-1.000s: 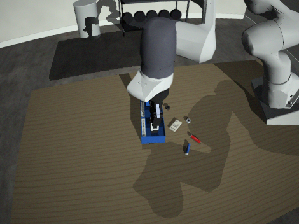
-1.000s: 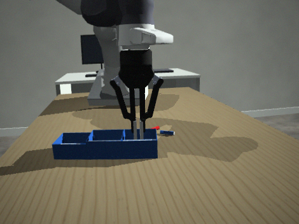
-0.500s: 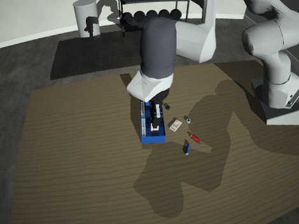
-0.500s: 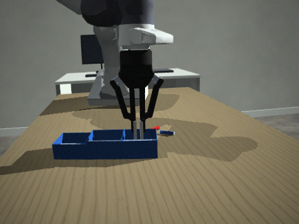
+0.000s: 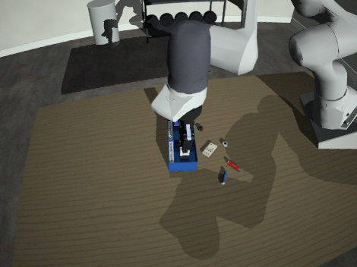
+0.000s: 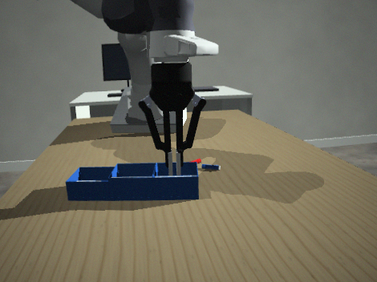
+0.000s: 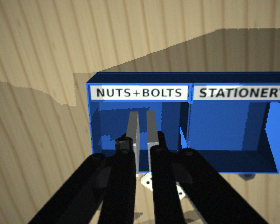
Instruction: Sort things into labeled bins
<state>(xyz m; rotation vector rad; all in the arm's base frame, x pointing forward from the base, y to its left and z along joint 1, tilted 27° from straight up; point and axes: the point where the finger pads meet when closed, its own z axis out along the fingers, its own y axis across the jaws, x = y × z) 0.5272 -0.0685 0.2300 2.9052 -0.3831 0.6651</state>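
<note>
The white domino lies 90 mm behind my hand, 40 mm below it and 10 mm to the left of it. The rest, counted from my hand: dark nut 100 mm behind, 80 mm to the right, 50 mm below; then white nut 150 mm behind, 50 mm below, 10 mm to the left; then blue cylinder 120 mm to the left, 80 mm behind, 40 mm below.
</note>
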